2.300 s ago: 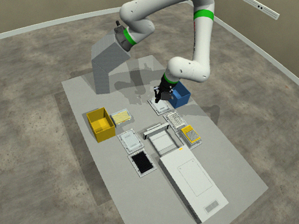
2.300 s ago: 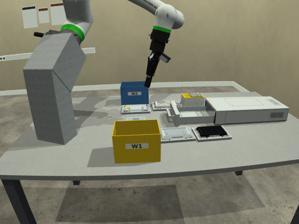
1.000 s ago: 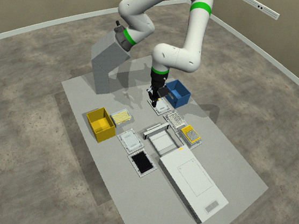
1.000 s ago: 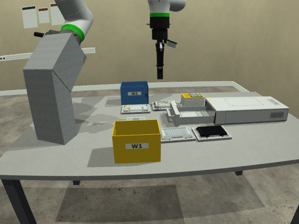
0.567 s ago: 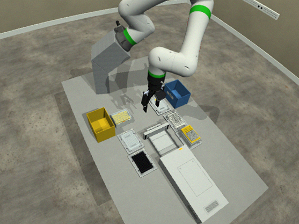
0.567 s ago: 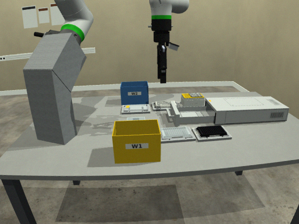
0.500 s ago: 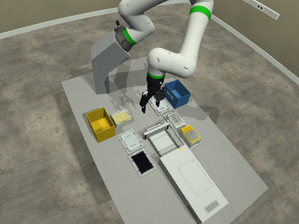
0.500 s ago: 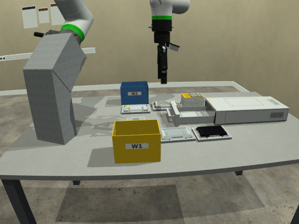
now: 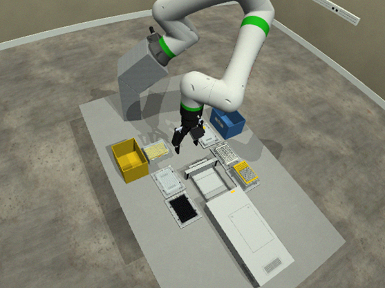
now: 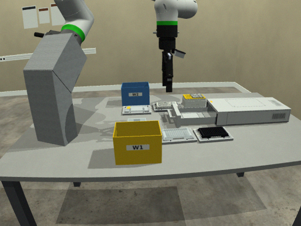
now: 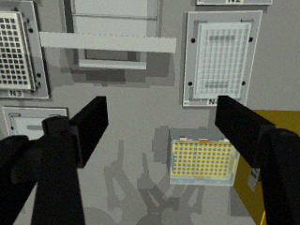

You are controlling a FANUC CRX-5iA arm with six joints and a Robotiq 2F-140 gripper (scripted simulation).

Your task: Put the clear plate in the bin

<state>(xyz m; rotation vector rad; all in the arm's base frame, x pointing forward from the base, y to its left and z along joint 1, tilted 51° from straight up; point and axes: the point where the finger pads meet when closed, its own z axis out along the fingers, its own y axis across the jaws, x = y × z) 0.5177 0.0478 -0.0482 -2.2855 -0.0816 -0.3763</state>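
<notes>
Now: the clear plate 5 cm ahead of my hand, 11 cm to the right of it and 20 cm below it. Also, from my hand: nest N4 (5 cm ahead, 11 cm to the right, 22 cm below); black plate (22 cm ahead, 9 cm to the right, 20 cm below); white plate (27 cm to the left, 20 cm below).
</notes>
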